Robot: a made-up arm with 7 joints. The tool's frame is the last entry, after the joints. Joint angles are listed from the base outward. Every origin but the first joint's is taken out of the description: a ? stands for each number. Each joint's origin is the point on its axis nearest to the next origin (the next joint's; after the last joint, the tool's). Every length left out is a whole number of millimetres.
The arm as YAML. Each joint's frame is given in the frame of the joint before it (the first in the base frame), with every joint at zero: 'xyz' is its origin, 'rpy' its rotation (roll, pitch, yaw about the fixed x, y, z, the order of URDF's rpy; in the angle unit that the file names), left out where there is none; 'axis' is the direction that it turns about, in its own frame. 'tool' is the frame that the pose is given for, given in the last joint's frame.
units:
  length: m
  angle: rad
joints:
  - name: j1
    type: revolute
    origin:
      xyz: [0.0, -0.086, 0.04]
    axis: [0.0, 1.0, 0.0]
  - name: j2
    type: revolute
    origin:
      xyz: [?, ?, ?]
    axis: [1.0, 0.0, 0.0]
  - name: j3
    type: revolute
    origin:
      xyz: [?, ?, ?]
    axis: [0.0, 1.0, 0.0]
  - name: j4
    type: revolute
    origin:
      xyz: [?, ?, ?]
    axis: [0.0, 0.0, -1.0]
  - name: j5
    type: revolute
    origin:
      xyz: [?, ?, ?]
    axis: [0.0, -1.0, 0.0]
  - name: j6
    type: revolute
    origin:
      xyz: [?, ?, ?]
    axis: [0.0, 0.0, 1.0]
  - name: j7
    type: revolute
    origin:
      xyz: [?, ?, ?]
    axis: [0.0, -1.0, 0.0]
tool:
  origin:
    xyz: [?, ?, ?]
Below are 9 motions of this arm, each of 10 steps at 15 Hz.
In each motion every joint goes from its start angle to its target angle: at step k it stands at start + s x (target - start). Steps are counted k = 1, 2, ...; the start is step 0. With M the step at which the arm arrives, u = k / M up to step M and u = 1 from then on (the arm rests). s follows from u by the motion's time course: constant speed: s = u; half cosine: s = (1 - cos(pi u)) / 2; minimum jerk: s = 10 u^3 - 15 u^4 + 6 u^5.
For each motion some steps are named. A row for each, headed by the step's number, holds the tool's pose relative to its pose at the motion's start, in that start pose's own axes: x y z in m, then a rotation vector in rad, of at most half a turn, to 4 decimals.
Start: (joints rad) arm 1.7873 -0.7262 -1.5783 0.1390 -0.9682 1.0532 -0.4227
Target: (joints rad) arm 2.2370 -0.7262 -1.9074 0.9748 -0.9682 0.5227 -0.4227
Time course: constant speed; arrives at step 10
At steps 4, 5, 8, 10:
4: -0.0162 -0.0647 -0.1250 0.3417 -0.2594 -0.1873
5: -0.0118 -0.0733 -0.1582 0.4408 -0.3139 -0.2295
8: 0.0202 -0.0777 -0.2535 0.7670 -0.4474 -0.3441
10: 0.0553 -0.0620 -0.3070 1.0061 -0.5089 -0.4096

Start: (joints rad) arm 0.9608 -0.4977 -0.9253 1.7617 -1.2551 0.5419 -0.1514
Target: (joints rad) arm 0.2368 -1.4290 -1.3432 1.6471 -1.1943 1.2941 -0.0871
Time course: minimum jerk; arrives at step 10
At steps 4, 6, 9, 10:
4: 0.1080 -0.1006 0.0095 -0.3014 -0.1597 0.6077
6: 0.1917 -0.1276 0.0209 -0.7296 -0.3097 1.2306
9: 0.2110 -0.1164 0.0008 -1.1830 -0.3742 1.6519
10: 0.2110 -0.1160 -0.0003 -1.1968 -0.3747 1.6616

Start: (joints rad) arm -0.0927 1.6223 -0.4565 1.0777 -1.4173 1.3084 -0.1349
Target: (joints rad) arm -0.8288 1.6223 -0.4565 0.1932 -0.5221 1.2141 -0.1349
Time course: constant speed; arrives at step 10
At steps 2, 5, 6, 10:
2: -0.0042 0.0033 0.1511 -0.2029 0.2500 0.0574
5: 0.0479 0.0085 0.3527 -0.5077 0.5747 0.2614
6: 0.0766 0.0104 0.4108 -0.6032 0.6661 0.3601
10: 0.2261 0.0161 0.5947 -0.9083 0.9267 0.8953

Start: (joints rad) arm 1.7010 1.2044 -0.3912 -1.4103 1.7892 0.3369 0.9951
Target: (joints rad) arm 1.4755 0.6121 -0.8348 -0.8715 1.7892 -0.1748 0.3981
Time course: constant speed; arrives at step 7
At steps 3, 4, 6, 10:
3: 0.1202 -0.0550 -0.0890 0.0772 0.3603 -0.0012
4: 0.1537 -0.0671 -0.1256 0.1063 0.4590 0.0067
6: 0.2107 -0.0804 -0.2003 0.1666 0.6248 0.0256
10: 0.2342 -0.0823 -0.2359 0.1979 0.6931 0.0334

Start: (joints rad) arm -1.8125 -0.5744 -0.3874 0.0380 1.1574 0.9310 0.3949
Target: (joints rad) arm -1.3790 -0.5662 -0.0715 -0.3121 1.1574 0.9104 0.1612
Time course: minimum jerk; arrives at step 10
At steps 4, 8, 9, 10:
4: -0.0194 -0.1361 -0.1032 0.2746 0.0608 -0.0626
8: -0.0934 -0.3020 -0.3770 0.8203 0.1560 -0.1716
9: -0.1008 -0.3083 -0.4007 0.8637 0.1620 -0.1795
10: -0.1021 -0.3093 -0.4048 0.8712 0.1630 -0.1809

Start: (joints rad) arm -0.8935 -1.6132 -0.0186 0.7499 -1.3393 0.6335 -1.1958
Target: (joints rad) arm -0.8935 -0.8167 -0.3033 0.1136 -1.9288 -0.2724 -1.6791
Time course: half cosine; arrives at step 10
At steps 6, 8, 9, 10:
6: 0.1486 -0.1940 0.2242 -0.0161 0.8742 -0.1519
8: 0.2004 -0.2285 0.3165 -0.0222 1.1039 -0.3342
9: 0.2127 -0.2341 0.3437 -0.0194 1.1540 -0.3940
10: 0.2167 -0.2356 0.3531 -0.0179 1.1695 -0.4153

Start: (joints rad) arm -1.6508 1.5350 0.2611 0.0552 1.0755 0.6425 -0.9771
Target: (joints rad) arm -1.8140 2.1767 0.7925 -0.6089 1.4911 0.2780 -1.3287
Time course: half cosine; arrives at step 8
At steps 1, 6, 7, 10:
1: 0.0100 -0.0169 -0.0173 0.0332 -0.0081 0.0234
6: 0.3869 -0.1078 -0.4604 0.8553 -0.1699 0.6451
7: 0.4485 -0.0687 -0.5113 0.9757 -0.1856 0.7478
10: 0.4697 -0.0520 -0.5276 1.0183 -0.1907 0.7851

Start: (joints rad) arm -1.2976 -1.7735 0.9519 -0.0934 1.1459 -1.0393 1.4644
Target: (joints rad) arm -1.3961 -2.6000 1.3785 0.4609 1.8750 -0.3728 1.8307
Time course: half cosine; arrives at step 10
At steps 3, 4, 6, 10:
3: 0.0821 0.0266 0.0331 0.1055 -0.3335 0.1202
4: 0.1397 0.0553 0.0572 0.2009 -0.5529 0.2212
6: 0.2674 0.1577 0.1235 0.4854 -0.9966 0.5016
10: 0.3752 0.3466 0.2293 0.9273 -1.3605 0.9044

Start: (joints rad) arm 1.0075 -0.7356 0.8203 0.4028 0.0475 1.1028 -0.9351
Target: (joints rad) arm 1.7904 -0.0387 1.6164 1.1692 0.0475 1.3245 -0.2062
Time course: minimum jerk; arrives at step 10
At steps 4, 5, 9, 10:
4: -0.0737 -0.1246 0.1120 0.1060 0.1324 0.2679
5: -0.0863 -0.1916 0.1987 0.1656 0.2471 0.3832
9: 0.0061 -0.3047 0.4511 0.2412 0.6339 0.5884
10: 0.0091 -0.3054 0.4550 0.2409 0.6410 0.5912

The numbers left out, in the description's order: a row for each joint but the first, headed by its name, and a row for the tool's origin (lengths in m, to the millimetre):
j2: -0.369 0.0 0.099
j3: 0.0 -0.094 0.036
j4: 0.001 0.0 0.033
j5: -0.126 -0.326 0.0
j6: -0.11 0.0 0.042
j7: 0.091 -0.148 0.0
tool: -0.079 0.0 0.159

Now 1 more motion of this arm.
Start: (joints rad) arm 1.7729 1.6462 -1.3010 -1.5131 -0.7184 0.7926 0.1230
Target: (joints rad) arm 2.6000 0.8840 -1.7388 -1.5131 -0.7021 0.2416 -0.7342
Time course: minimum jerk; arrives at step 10
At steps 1, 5, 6, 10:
1: 0.0039 -0.0019 0.0061 0.0007 0.0177 -0.0046
5: 0.3081 -0.1815 0.2257 0.0159 0.9951 -0.1673
6: 0.4348 -0.2719 0.2345 -0.0001 1.3280 -0.1813
10: 0.6340 -0.4347 0.1645 -0.0685 1.8455 -0.1575

